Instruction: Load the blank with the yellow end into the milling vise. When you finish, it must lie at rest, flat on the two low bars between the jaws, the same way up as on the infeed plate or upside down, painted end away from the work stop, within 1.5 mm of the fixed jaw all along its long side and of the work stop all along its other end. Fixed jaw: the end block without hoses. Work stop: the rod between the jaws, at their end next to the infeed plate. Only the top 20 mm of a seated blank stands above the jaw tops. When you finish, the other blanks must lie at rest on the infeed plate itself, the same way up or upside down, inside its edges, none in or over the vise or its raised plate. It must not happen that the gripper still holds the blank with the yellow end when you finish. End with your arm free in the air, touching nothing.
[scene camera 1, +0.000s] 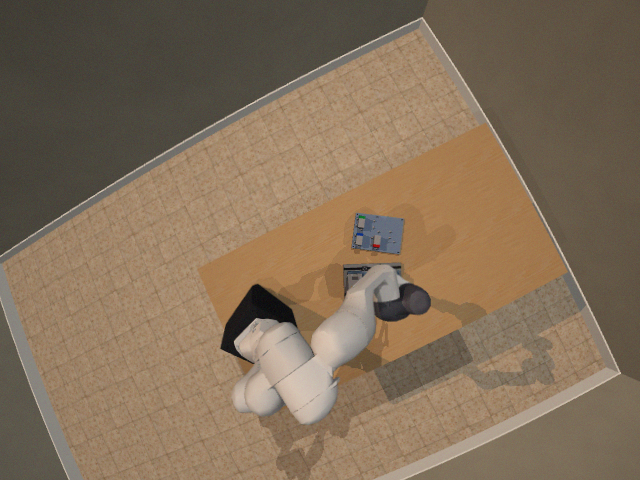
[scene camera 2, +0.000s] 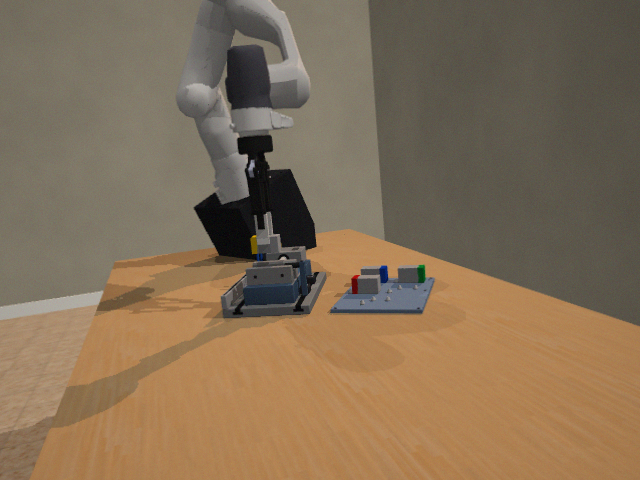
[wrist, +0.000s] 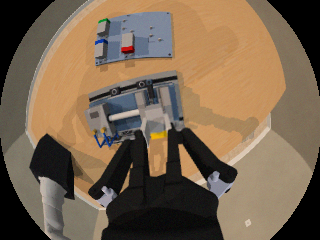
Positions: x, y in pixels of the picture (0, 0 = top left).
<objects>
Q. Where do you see an infeed plate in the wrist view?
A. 140, 24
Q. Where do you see my gripper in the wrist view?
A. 156, 121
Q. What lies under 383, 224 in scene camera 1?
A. An infeed plate.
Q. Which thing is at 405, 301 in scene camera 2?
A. An infeed plate.
</objects>
